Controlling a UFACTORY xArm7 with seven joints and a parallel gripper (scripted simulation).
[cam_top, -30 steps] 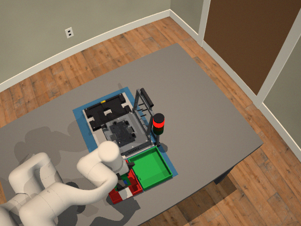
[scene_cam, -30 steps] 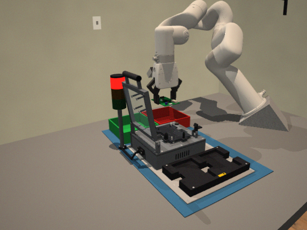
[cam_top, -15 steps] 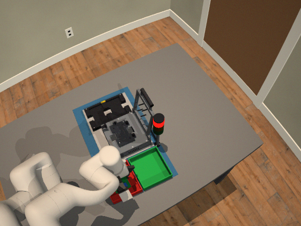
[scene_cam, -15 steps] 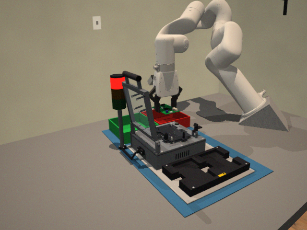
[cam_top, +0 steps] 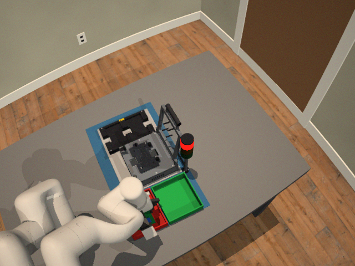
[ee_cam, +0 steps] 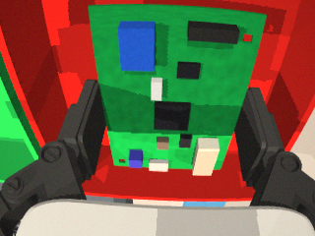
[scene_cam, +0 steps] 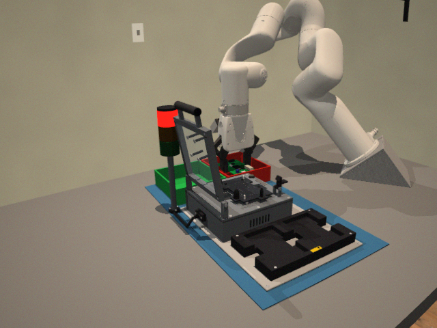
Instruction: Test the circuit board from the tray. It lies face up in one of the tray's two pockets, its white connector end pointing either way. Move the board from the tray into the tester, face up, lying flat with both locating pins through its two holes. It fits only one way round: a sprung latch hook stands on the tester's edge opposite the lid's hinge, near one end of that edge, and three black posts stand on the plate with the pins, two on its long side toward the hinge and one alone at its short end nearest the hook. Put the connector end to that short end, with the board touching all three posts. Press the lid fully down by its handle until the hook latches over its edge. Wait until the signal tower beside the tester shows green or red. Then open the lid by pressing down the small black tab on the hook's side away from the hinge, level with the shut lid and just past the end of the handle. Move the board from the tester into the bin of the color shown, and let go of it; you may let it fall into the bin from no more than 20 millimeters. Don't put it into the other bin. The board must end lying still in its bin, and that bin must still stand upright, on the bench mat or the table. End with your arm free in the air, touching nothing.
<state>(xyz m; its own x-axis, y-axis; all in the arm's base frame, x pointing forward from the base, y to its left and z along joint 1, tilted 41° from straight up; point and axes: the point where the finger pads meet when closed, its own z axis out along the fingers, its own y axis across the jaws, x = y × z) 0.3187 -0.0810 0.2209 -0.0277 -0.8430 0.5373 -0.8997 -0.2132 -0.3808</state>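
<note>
The red bin lies 3 cm below my hand. Round my hand: tester plate (20 cm to the left, 12 cm ahead, 3 cm above); green bin (15 cm ahead, 3 cm below, 1 cm to the right); latch hook (26 cm to the left, 5 cm ahead, 5 cm above).
</note>
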